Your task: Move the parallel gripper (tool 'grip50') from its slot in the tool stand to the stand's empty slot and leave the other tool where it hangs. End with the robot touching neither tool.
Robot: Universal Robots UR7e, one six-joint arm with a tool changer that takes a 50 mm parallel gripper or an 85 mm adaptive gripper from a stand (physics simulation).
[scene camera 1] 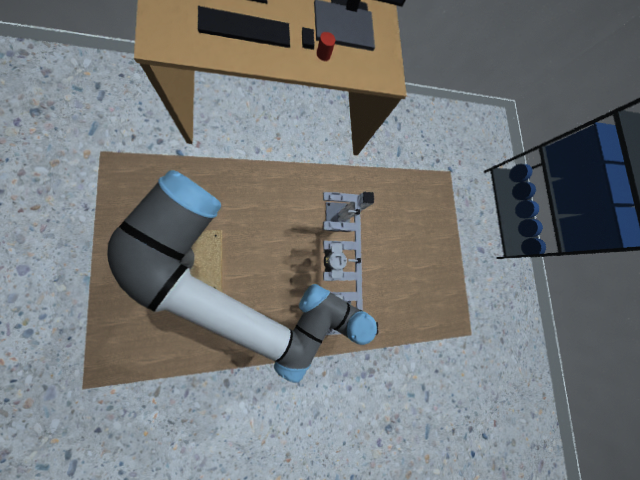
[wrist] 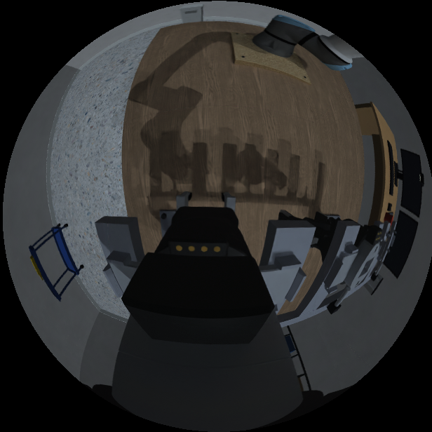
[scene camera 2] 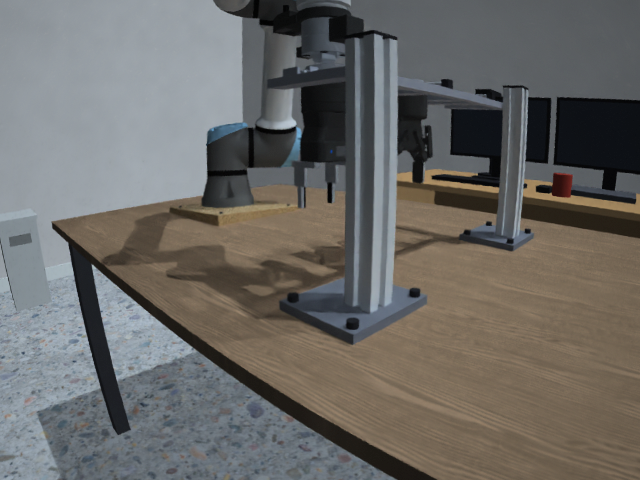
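Pixels of known places: end effector, tool point: (scene camera 2: 324,55); arm's base, origin of the base link: (scene camera 2: 227,204).
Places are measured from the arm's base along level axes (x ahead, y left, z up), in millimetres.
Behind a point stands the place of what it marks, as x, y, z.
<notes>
The parallel gripper (scene camera 2: 316,198) (wrist: 206,198) hangs in the slot of the tool stand (scene camera 1: 358,232) {694, -81, 271} (scene camera 2: 370,170) {649, -435, 159} (wrist: 292,240) nearest scene camera 2. Its two fingers stand apart, with nothing between them. The arm's wrist (scene camera 1: 361,327) {524, -324, 525} is over this slot, with the tool changer (scene camera 2: 316,38) low above the slot plate; whether it is locked to the tool cannot be told. The adaptive gripper (scene camera 1: 337,260) (scene camera 2: 413,131) hangs in the middle slot. The empty slot, bounded by a grey prong (scene camera 1: 338,225) {625, -40, 271}, is at the far end, by the desk side.
The tabletop (scene camera 1: 408,232) {1099, -116, -11} (scene camera 2: 465,330) {758, -404, -11} (wrist: 215,100) carries the stand and the arm's base board (scene camera 1: 209,258) {130, -28, 5} (scene camera 2: 217,212) {110, -145, 13} (wrist: 270,65). A desk (scene camera 1: 248,67) with a red cup (scene camera 1: 325,46) (scene camera 2: 561,184) stands beyond the table. The far post (scene camera 2: 511,160) {750, 22, 157} rises beside the empty slot.
</notes>
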